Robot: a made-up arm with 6 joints.
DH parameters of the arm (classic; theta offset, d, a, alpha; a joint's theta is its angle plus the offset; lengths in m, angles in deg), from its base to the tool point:
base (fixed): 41.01 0 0.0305 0
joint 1: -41.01 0.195 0.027 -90
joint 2: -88.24 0 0.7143 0
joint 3: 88.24 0.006 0.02 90
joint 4: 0 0.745 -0.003 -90
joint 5: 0 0.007 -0.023 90
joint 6: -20.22 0 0.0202 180
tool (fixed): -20.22 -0.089 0 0
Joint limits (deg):
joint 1: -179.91..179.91
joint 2: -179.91..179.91
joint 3: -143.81..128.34
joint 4: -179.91..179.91
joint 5: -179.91..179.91
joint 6: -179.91..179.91
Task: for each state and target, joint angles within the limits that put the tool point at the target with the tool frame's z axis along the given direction. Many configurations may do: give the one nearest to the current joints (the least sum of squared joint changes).
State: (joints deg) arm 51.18 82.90 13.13 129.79 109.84 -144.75
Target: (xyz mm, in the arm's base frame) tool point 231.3 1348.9 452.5 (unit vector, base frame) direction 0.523 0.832 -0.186
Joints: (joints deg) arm 78.92 96.65 -32.80 148.25 137.83 -144.74
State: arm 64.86 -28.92 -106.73 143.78 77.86 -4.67
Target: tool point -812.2 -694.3 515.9 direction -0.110 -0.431 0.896
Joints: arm 42.06 -38.59 -66.34 165.63 97.30 -6.08
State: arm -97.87 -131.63 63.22 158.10 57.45 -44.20
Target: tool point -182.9 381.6 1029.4 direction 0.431 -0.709 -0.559
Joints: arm -57.81 -83.36 107.84 179.25 80.50 -44.49
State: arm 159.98 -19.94 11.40 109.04 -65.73 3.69
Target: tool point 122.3 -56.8 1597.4 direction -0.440 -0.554 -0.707
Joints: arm 115.53 -31.44 44.43 102.71 -40.67 2.03
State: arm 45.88 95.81 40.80 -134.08 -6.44 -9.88
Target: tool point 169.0 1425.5 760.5 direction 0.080 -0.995 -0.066
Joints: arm 82.73 50.51 28.35 -121.14 -13.87 -9.94
